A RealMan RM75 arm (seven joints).
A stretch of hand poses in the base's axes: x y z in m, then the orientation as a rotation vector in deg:
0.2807, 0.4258, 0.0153, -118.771, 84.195, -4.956
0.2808, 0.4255, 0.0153, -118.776, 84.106, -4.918
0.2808, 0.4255, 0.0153, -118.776, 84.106, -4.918
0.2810, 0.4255, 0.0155, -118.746, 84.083, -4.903
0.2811, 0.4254, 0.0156, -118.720, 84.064, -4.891
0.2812, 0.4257, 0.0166, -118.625, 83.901, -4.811
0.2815, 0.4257, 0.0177, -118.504, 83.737, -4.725
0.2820, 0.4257, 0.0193, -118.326, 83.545, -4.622
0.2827, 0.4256, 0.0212, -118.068, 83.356, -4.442
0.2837, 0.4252, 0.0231, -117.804, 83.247, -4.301
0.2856, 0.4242, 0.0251, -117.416, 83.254, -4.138
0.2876, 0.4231, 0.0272, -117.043, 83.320, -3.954
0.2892, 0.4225, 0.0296, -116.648, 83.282, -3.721
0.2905, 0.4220, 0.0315, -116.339, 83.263, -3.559
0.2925, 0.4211, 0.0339, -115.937, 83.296, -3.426
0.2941, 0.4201, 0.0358, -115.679, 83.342, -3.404
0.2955, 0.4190, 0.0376, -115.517, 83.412, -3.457
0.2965, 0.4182, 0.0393, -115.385, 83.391, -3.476
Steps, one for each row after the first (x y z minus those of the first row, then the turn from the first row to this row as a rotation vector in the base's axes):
0.0001, -0.0003, 0.0000, 0.043, -0.019, 0.064
0.0001, -0.0003, 0.0000, 0.043, -0.019, 0.064
0.0003, -0.0003, 0.0002, 0.080, -0.033, 0.069
0.0004, -0.0004, 0.0003, 0.111, -0.046, 0.073
0.0005, -0.0001, 0.0013, 0.272, -0.116, 0.152
0.0008, -0.0001, 0.0024, 0.455, -0.193, 0.222
0.0013, -0.0001, 0.0040, 0.697, -0.296, 0.291
0.0020, -0.0002, 0.0059, 1.031, -0.385, 0.343
0.0030, -0.0006, 0.0078, 1.326, -0.459, 0.337
0.0049, -0.0016, 0.0098, 1.682, -0.513, 0.215
0.0069, -0.0027, 0.0119, 2.016, -0.520, 0.069
0.0085, -0.0033, 0.0143, 2.423, -0.556, -0.013
0.0098, -0.0038, 0.0162, 2.729, -0.591, -0.088
0.0118, -0.0047, 0.0186, 3.073, -0.653, -0.238
0.0134, -0.0057, 0.0205, 3.257, -0.717, -0.365
0.0148, -0.0068, 0.0223, 3.330, -0.776, -0.484
0.0158, -0.0076, 0.0240, 3.427, -0.848, -0.529

